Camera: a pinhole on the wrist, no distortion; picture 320 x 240 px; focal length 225.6 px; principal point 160.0 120.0 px. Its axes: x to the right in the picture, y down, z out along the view. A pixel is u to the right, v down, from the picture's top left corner.
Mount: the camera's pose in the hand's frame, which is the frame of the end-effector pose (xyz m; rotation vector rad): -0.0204 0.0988 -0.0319 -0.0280 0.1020 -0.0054
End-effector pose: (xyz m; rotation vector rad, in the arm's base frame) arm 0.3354 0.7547 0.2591 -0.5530 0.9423 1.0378
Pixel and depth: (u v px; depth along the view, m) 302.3 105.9 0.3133
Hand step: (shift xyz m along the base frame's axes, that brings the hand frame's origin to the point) 0.0622 0.3356 -0.0437
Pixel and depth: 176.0 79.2 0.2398
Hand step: 0.0279 0.1950 0.0891
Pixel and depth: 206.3 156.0 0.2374
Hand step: -0.0422 0.2386 0.0608
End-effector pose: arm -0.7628 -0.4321 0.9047 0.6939 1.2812 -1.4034
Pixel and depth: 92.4 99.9 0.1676
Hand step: 0.1294 -0.1028 0.0557
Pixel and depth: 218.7 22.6 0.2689
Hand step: 0.0227 -0.2429 -0.0071
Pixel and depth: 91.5 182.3 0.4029
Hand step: 0.3209 -0.2930 0.1163
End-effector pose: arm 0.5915 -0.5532 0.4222 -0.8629 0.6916 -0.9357
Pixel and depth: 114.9 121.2 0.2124
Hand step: 0.1728 0.1295 0.0038
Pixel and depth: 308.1 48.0 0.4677
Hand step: 0.4582 -0.1784 0.1873
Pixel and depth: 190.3 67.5 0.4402
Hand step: 0.3660 0.0579 0.1783
